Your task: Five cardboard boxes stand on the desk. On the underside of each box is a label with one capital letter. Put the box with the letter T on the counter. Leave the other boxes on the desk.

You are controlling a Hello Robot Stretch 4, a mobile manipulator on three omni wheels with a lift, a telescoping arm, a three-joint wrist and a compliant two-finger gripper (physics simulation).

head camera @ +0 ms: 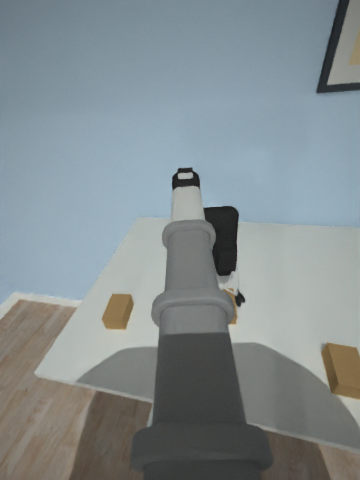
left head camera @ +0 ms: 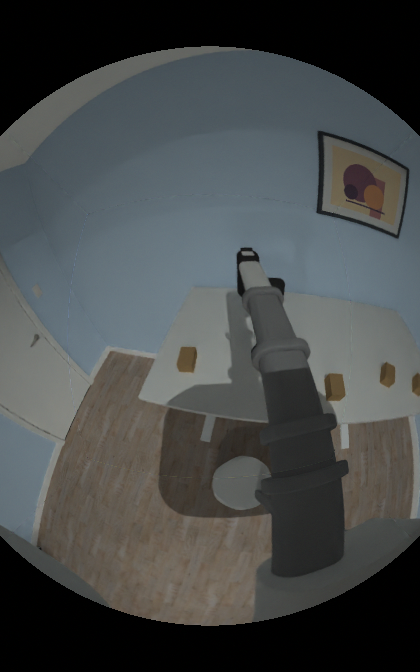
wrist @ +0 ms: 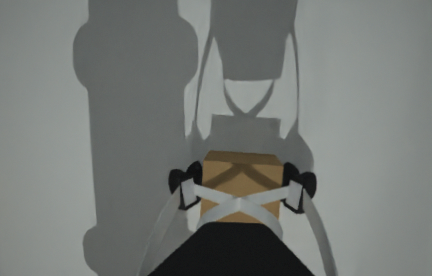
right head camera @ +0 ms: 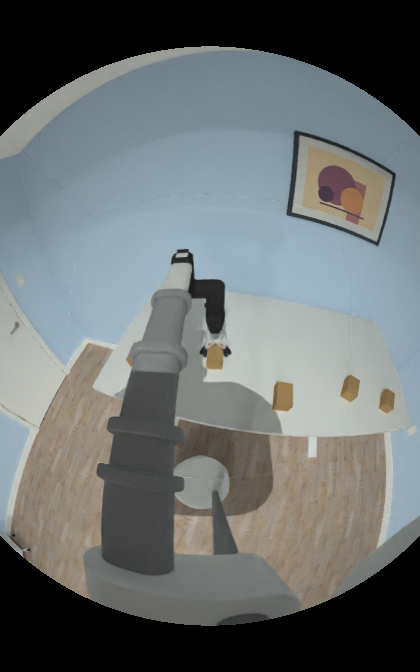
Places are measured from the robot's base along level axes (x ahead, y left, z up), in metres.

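Pixels of known places: gripper, fingertip midpoint: (wrist: 242, 178).
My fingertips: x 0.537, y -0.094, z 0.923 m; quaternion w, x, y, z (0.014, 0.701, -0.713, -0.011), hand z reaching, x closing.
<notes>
Ahead of a thing's pixels: the offset from my fingertips to its top centre. Level surfaces: height alone.
My gripper (right head camera: 215, 352) (wrist: 242, 178) points down over the desk @[0.000 m up] (head camera: 290, 280) (right head camera: 280, 335) (wrist: 375, 150) and is shut on a brown cardboard box @[0.021 m back, 0.004 m left, 0.050 m up] (head camera: 232, 310) (right head camera: 215, 359) (wrist: 242, 175). The box's shadow lies close to it, so it is low over the desk; whether it touches is unclear. Another box @[0.021 m back, 0.323 m left, 0.050 m up] (head camera: 118, 311) (left head camera: 187, 359) stands at the desk's left. Three more stand to the right: a near one @[0.206 m back, 0.235 m right, 0.050 m up] (head camera: 344, 372) (left head camera: 335, 387) (right head camera: 283, 396), a middle one (left head camera: 387, 375) (right head camera: 350, 388) and a far one (left head camera: 416, 384) (right head camera: 387, 401). No letters show. The counter does not show.
My telescoping arm (head camera: 195, 375) (left head camera: 292, 410) (right head camera: 150, 410) reaches over the desk. A blue wall with a framed picture (left head camera: 362, 185) (right head camera: 342, 187) is behind it. A round pale disc (left head camera: 240, 482) (right head camera: 200, 482) is low in front of the desk. A door (left head camera: 35, 370) is at the left.
</notes>
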